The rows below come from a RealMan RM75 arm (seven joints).
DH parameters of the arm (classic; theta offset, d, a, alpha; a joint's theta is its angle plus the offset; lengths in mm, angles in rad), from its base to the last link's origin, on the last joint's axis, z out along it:
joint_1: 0 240.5 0 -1.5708
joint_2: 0 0 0 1.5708
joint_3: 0 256 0 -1.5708
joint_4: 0 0 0 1.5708
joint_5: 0 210 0 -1.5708
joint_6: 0 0 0 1.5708
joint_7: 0 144 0 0
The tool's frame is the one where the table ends.
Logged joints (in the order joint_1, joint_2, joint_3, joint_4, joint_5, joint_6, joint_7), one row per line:
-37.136 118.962 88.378 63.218 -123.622 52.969 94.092
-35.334 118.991 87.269 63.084 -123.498 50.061 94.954
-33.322 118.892 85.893 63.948 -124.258 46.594 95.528
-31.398 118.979 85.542 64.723 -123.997 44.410 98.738
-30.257 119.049 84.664 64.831 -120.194 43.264 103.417
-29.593 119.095 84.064 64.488 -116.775 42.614 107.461
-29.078 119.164 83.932 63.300 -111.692 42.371 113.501
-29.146 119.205 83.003 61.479 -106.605 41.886 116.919
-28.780 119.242 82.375 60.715 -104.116 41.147 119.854
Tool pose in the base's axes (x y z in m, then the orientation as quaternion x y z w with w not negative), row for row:
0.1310 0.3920 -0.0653 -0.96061 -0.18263 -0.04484 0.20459
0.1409 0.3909 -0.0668 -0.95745 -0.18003 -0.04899 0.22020
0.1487 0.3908 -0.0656 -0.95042 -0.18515 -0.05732 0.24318
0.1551 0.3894 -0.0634 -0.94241 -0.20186 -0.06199 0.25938
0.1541 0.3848 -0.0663 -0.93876 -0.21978 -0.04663 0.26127
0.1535 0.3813 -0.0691 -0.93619 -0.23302 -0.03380 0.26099
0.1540 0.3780 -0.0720 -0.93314 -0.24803 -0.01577 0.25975
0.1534 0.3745 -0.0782 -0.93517 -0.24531 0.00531 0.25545
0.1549 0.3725 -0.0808 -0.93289 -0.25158 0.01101 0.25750
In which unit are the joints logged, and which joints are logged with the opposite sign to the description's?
The joints are logged in degrees. Opposite sign: joint_1, joint_7.
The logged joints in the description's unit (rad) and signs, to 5 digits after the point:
0.64815 2.07628 1.54249 1.10336 -2.15761 0.92448 -1.64222
0.61669 2.07678 1.52313 1.10102 -2.15545 0.87373 -1.65726
0.58158 2.07506 1.49912 1.11610 -2.16871 0.81322 -1.66728
0.54800 2.07658 1.49299 1.12963 -2.16416 0.77510 -1.72330
0.52808 2.07780 1.47767 1.13151 -2.09778 0.75510 -1.80497
0.51650 2.07860 1.46719 1.12553 -2.03811 0.74375 -1.87555
0.50751 2.07980 1.46489 1.10479 -1.94939 0.73951 -1.98097
0.50869 2.08052 1.44868 1.07301 -1.86061 0.73105 -2.04062
0.50231 2.08117 1.43771 1.05968 -1.81717 0.71815 -2.09185

